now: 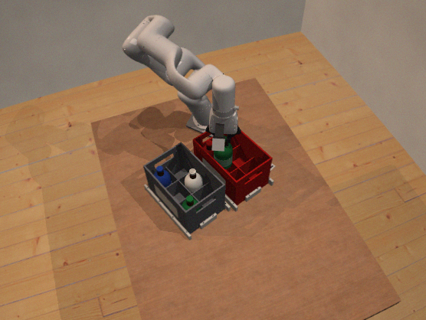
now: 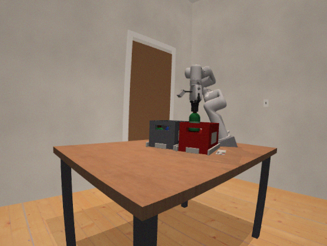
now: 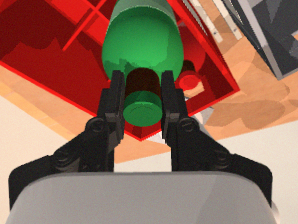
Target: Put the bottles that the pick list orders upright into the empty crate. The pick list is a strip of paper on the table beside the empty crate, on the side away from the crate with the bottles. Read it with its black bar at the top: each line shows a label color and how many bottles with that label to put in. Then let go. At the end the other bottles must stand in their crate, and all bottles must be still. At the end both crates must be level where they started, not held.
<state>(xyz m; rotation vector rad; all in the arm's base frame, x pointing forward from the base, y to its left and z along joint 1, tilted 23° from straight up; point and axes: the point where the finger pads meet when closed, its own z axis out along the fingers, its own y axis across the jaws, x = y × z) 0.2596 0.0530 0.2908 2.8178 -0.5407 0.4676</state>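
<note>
The green bottle is 7 cm below my hand. From my hand the other things lie so: white bottle: 18 cm below, 13 cm to the right, 3 cm ahead; red bottle: 18 cm below, 9 cm behind, 3 cm to the right; red crate: 18 cm below, 4 cm to the left, 2 cm behind.
</note>
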